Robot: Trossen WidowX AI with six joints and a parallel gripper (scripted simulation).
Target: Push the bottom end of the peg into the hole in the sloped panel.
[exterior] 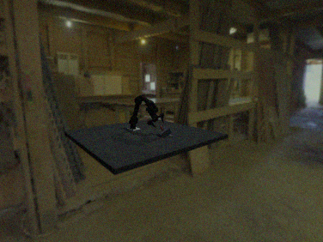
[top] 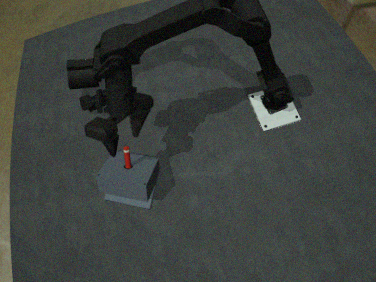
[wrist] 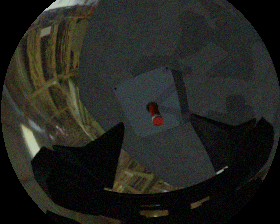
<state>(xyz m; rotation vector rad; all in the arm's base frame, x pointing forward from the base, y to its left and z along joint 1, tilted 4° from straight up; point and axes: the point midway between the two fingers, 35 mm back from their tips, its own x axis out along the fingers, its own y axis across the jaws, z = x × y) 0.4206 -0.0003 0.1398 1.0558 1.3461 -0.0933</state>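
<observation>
Now: gripper tip 1 cm to the right of the red peg and 2 cm above it. Round my gripper tip: grey-blue sloped panel (2 cm ahead, 4 cm to the left, 7 cm below).
</observation>
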